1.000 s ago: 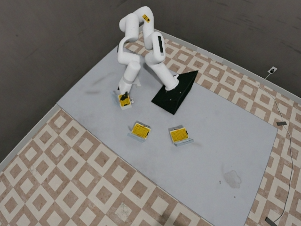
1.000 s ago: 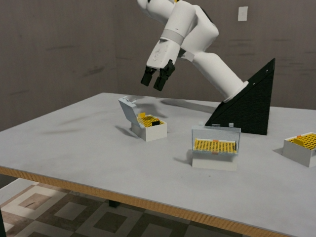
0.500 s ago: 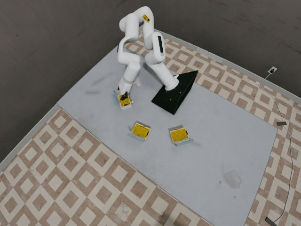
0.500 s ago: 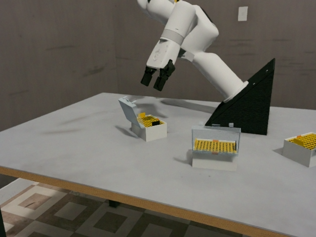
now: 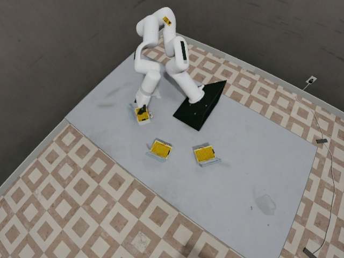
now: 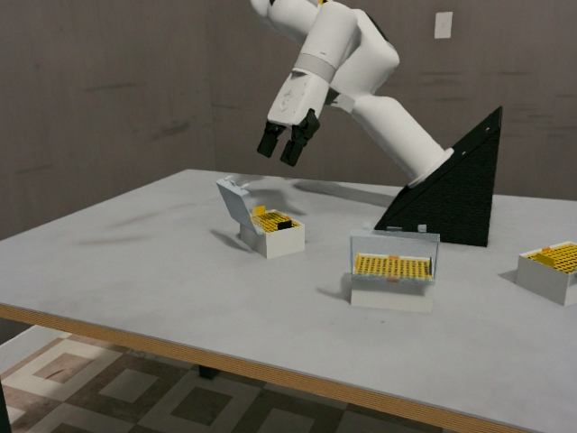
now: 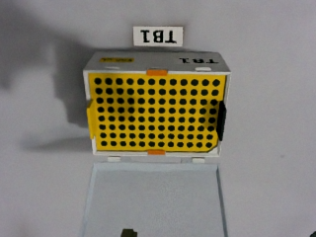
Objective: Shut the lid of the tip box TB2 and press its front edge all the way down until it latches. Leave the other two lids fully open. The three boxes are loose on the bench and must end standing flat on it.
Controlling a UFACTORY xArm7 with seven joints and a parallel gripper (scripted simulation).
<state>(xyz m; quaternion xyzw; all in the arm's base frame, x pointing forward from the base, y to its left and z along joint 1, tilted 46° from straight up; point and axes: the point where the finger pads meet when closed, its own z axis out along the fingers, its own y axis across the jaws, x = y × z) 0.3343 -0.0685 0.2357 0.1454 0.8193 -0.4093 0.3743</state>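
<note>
Right now my hand is 90 mm above the lid, 60 mm to the left of it and 30 mm short of it. From my hand the other things lie so: white label tag 190 mm below, 70 mm behind; then tip box 130 mm below, 30 mm to the right, 10 mm behind.
</note>
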